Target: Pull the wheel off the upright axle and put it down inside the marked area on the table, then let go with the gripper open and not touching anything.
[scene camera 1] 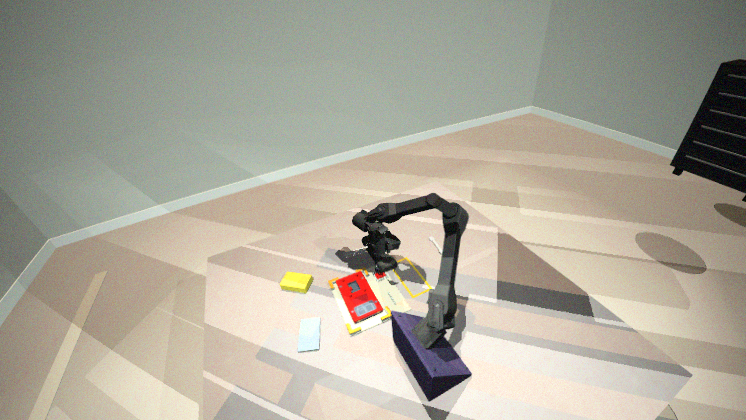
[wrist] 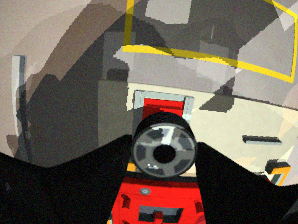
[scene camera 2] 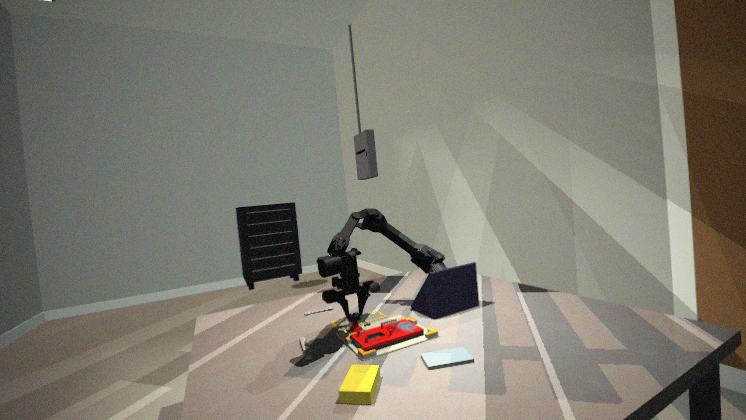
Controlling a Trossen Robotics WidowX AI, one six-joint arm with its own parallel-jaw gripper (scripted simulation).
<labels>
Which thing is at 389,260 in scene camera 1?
The gripper.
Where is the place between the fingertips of the gripper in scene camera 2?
354,316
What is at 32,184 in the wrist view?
The gripper.
</labels>
